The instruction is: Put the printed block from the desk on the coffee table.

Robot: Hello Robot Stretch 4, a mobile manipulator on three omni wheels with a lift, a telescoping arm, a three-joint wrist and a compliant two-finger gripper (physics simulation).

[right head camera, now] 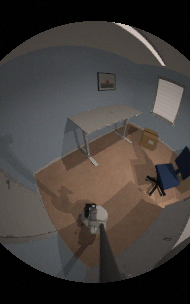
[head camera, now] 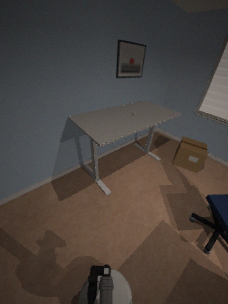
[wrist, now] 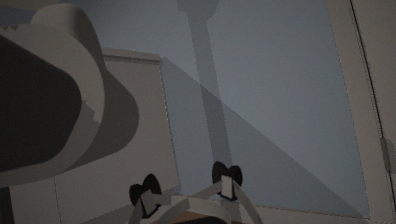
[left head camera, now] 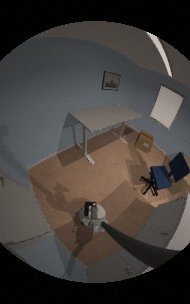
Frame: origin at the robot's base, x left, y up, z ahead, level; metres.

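Seen in the pictures: gripper, fingertip midpoint: (right head camera: pixel 85 226) (wrist: pixel 186 180) (left head camera: pixel 85 225).
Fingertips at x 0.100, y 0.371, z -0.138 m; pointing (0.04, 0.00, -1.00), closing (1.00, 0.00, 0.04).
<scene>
A point is followed by its place in that frame.
The desk (head camera: pixel 102 126) @(x 0.070, y 0.923, z 1.295 m) (left head camera: pixel 95 119) @(x 0.011, y 0.923, z 1.257 m) (right head camera: pixel 95 121) @(x -0.032, y 0.923, z 1.255 m) has a pale top and white legs and stands along the blue wall, across the floor from the robot. A tiny light speck, perhaps the printed block (head camera: pixel 134 114) @(x -0.344, y 0.937, z 1.657 m), lies on the desk top toward its right half; it is too small to make out its shape. The coffee table does not show in the current views. My gripper (wrist: pixel 186 180) @(x 0.100, y 0.371, z -0.138 m) is open in the wrist view, its two dark fingertips wide apart with no object between them. It is far from the desk.
A cardboard box (head camera: pixel 190 154) @(x -1.427, y 0.306, z 1.595 m) (left head camera: pixel 144 142) @(x -1.452, y 0.263, z 1.593 m) (right head camera: pixel 149 139) @(x -1.443, y 0.298, z 1.576 m) sits on the floor right of the desk. A blue office chair (head camera: pixel 220 205) @(x -1.165, y 0.442, z 0.597 m) (left head camera: pixel 160 177) @(x -1.260, y 0.443, z 0.455 m) (right head camera: pixel 167 175) @(x -1.290, y 0.442, z 0.462 m) stands at the right. A pale cabinet (wrist: pixel 137 150) @(x -0.087, y 0.365, z -1.008 m) shows left of the blue wall in the wrist view.
</scene>
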